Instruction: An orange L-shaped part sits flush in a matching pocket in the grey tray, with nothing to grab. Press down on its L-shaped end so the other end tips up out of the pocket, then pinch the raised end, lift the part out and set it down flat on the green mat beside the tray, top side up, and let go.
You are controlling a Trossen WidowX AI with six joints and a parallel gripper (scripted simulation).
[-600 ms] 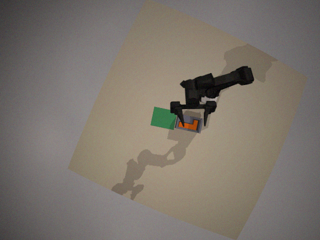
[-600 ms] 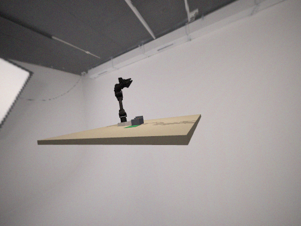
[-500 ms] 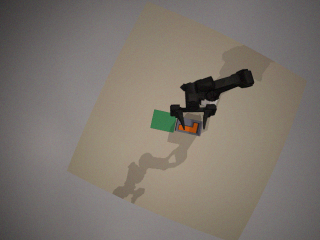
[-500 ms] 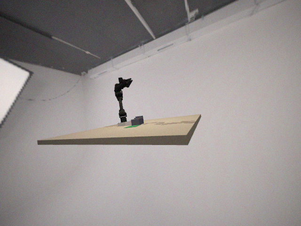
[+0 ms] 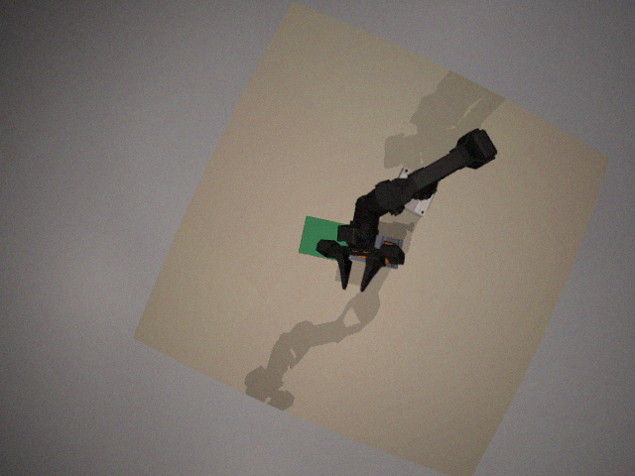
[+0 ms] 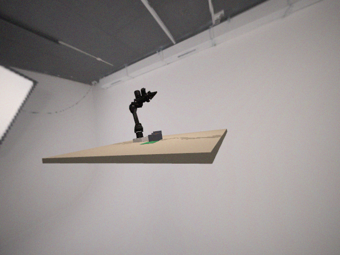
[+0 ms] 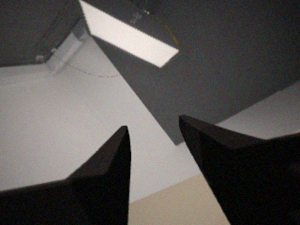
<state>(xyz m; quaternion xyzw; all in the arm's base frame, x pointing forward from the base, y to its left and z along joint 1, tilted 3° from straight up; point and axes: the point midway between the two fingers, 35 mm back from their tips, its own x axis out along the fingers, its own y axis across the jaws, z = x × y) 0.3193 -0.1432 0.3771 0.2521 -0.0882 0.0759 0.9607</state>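
Now: gripper tip 390 mm above the orange L-shaped part, 110 mm past it and 80 mm to the right of it. The rest, counted from my gripper tip: green mat (450 mm below, 90 mm behind, 80 mm to the right).
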